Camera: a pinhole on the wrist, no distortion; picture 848 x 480 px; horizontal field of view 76.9 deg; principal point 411.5 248.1 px. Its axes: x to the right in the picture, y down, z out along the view. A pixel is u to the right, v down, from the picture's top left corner.
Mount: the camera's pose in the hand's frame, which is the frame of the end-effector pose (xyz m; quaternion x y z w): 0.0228 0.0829 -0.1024 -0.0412 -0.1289 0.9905 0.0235
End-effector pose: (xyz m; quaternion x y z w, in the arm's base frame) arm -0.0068 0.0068 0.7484 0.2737 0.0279 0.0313 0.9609
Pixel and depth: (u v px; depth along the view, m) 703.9 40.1 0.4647
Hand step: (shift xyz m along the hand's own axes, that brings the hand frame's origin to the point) -0.2648 0.1545 0.3726
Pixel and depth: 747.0 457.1 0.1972
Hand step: -0.1206 -0.0345 0.0584
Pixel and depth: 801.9 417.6 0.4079
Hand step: -0.3145 -0.1285 0.2347
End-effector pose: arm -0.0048 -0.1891 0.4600 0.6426 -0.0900 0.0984 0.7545
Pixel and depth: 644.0 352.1 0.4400
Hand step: -0.2096 -0.1004 0.2850
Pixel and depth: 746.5 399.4 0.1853
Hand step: -0.1111 -0.0081 0.0538
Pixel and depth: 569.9 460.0 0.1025
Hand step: -0.0179 0.0194 -0.0164
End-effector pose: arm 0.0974 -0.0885 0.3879 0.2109 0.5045 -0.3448 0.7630
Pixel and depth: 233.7 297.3 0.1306
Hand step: 0.0542 0.0357 0.0236
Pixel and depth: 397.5 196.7 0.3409
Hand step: 0.0030 0.0277 0.2351
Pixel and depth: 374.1 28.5 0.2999
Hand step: 0.0218 0.1248 0.2198
